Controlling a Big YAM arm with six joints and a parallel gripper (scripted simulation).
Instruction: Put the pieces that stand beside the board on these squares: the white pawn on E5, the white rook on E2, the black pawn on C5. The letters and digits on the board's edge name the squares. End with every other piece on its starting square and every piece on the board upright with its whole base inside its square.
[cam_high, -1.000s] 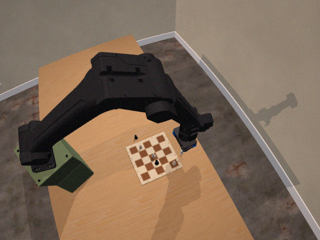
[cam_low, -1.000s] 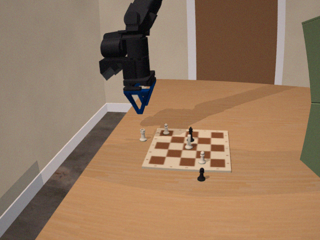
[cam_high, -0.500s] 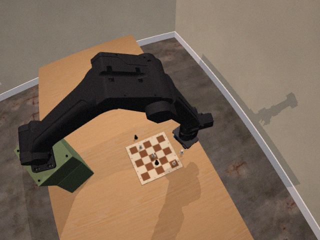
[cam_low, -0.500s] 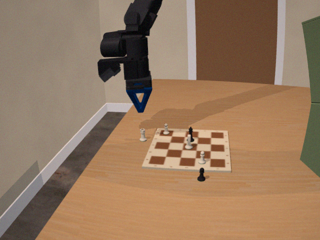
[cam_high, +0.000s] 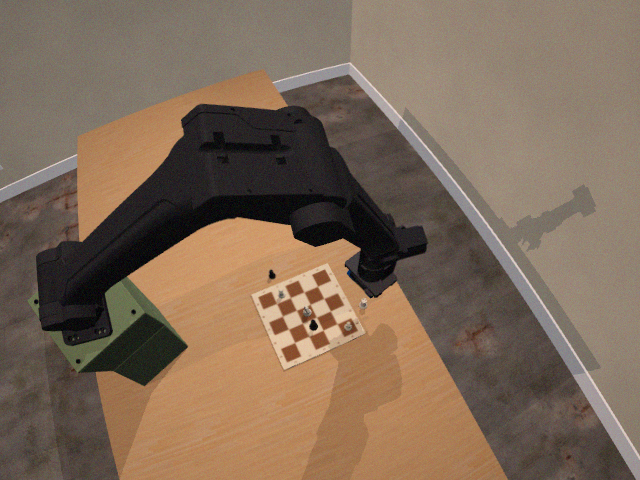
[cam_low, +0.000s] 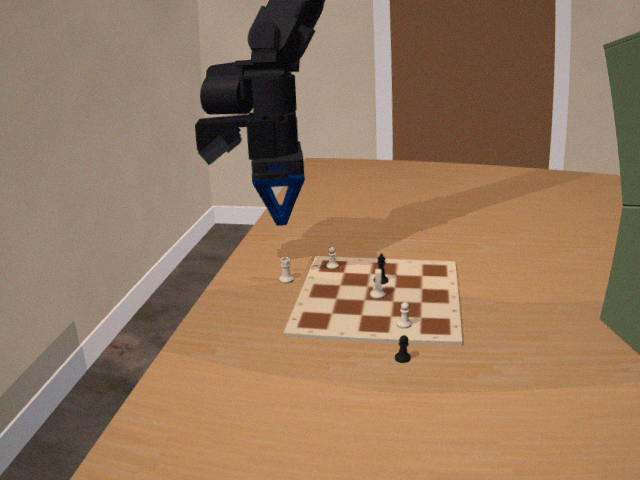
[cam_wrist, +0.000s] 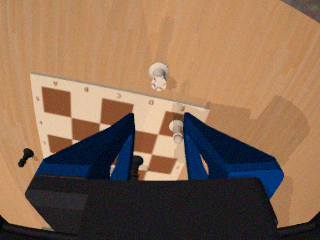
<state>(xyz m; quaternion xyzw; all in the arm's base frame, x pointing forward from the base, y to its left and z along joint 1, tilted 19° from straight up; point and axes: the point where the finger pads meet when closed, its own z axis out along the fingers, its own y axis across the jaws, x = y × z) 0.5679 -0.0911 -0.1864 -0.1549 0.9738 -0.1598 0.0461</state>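
Right now the white rook is 90 mm below my hand. Round my hand: tall black piece: 140 mm behind, 70 mm below, 10 mm to the right; tall white piece: 140 mm behind, 80 mm below, 30 mm to the left; chessboard: 140 mm behind, 100 mm below, 30 mm to the left.
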